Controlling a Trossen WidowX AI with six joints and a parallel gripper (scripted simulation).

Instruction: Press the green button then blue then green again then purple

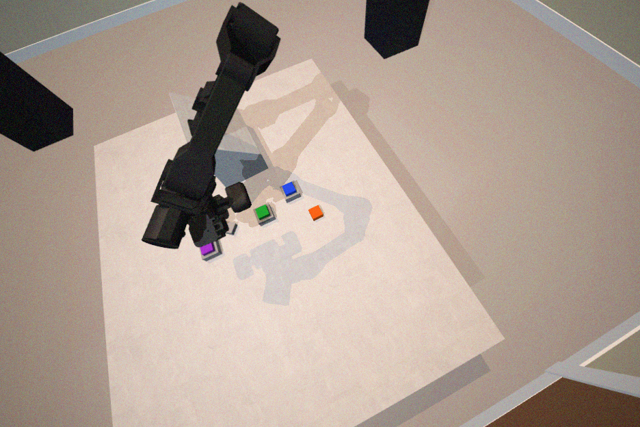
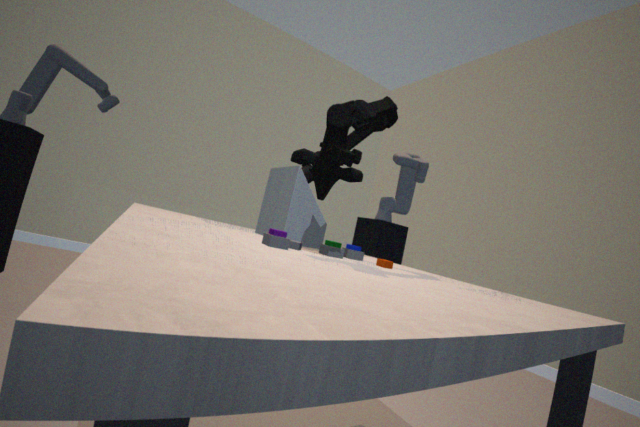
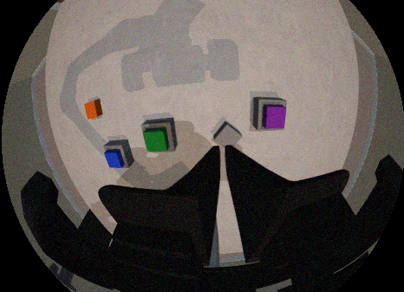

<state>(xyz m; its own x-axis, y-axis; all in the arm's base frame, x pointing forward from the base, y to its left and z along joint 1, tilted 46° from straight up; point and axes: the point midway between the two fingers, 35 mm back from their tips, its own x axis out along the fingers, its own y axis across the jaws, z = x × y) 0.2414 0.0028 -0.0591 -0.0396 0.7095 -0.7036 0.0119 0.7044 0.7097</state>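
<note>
The purple button lies 1 cm behind my gripper tip, 9 cm to the right of it and 10 cm below it. The rest, counted from my gripper tip: green button: 3 cm behind, 9 cm to the left, 10 cm below; then small grey block: 4 cm behind, 2 cm to the right, 12 cm below; then blue button: 6 cm behind, 18 cm to the left, 10 cm below.
</note>
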